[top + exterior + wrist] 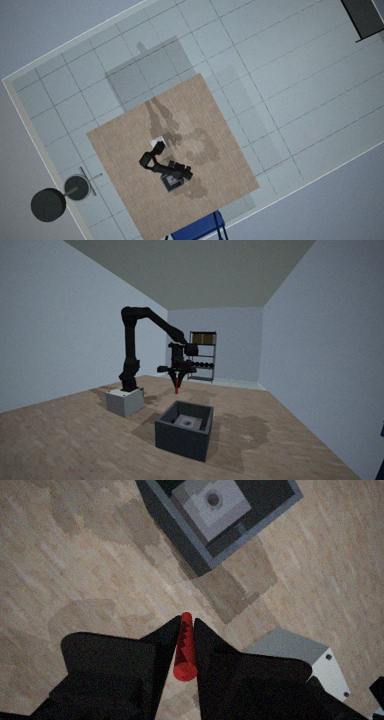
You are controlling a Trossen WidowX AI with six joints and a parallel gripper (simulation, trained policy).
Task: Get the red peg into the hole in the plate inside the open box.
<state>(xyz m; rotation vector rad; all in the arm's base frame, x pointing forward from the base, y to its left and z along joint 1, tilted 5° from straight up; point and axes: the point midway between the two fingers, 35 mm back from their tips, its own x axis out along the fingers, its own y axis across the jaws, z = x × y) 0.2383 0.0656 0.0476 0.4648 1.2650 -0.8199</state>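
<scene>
My gripper tip is 10 cm short of the dark grey box, 14 cm to the left of it and 11 cm above it. From my gripper tip the other things lie so: red peg: 1 cm behind, 1 cm to the left, 1 cm above.
</scene>
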